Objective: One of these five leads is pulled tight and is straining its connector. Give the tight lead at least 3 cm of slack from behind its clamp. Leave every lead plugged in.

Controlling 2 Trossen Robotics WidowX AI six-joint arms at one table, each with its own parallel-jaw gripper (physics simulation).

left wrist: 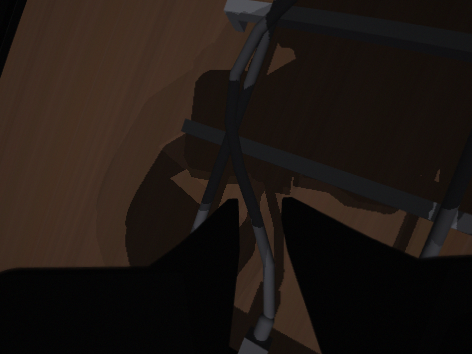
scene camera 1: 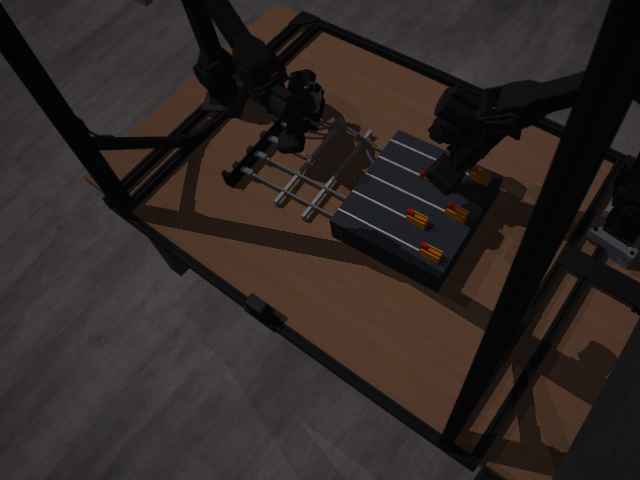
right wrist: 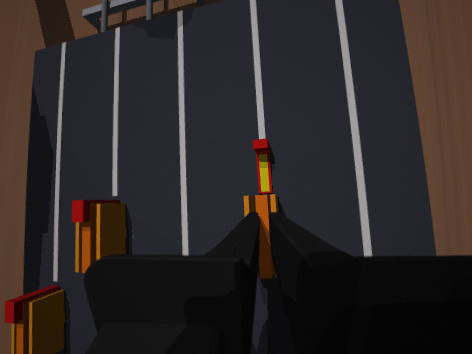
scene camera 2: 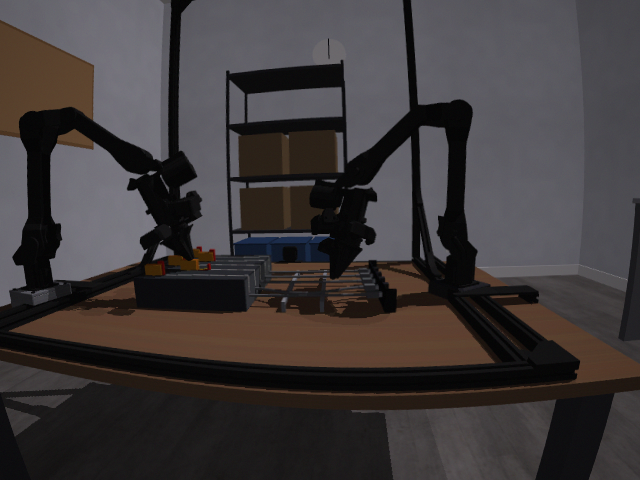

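Seen in the pictures: left gripper, fingertip midpoint: [left wrist: 259,208] [scene camera 1: 318,125] [scene camera 2: 334,278]; right gripper, fingertip midpoint: [right wrist: 263,221] [scene camera 2: 191,259]; left arm's base, origin of the base link: [scene camera 1: 224,95] [scene camera 2: 459,282]; right arm's base, origin of the base link: [scene camera 1: 623,227] [scene camera 2: 40,286].
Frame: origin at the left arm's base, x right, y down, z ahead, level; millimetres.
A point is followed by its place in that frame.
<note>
A dark box [scene camera 1: 385,248] @(x 422, y -39, z 451 mm) [scene camera 2: 191,293] @(x 168, y -9, z 552 mm) [right wrist: 220,100] carries pale lead lines and orange clamps [scene camera 1: 416,219] @(x 364, y -62, z 506 mm) [right wrist: 111,230] @(x 348, y -53, z 508 mm) with red levers. My right gripper [scene camera 1: 433,177] @(x 259, y -63, z 546 mm) [scene camera 2: 191,256] @(x 259, y -63, z 546 mm) [right wrist: 263,221] @(x 259, y -63, z 546 mm) is shut on the orange clamp [right wrist: 265,201] @(x 254, y -63, z 538 mm) of the fourth line from the left in the right wrist view. Its lever [right wrist: 264,172] @(x 248, y -41, z 522 mm) lies forward, showing yellow. My left gripper [scene camera 1: 292,148] [scene camera 2: 336,276] @(x 106, y -23, z 263 mm) [left wrist: 259,208] @(x 106, y -23, z 263 mm) is partly open; a grey lead [left wrist: 269,287] @(x 102, y 0, z 223 mm) passes between its fingers to a connector [left wrist: 254,345] @(x 93, y -3, z 195 mm). It crosses another lead [left wrist: 212,185] @(x 75, y 0, z 275 mm). I cannot tell which lead is tight.
The leads cross two grey rails [scene camera 1: 295,187] @(x 255, y 11, z 225 mm) [scene camera 2: 283,300] @(x 99, y 7, z 377 mm) [left wrist: 310,166] @(x 126, y 6, z 281 mm) between the box and a black connector strip [scene camera 1: 232,177] @(x 255, y -5, z 87 mm) [scene camera 2: 388,300] @(x -8, y 3, z 203 mm). A black frame [scene camera 1: 356,381] @(x 671, y 33, z 422 mm) [scene camera 2: 279,374] @(x -163, y 8, z 460 mm) edges the wooden table [scene camera 1: 336,310] @(x 535, y 27, z 365 mm). A shelf unit [scene camera 2: 228,155] stands behind in scene camera 2.
</note>
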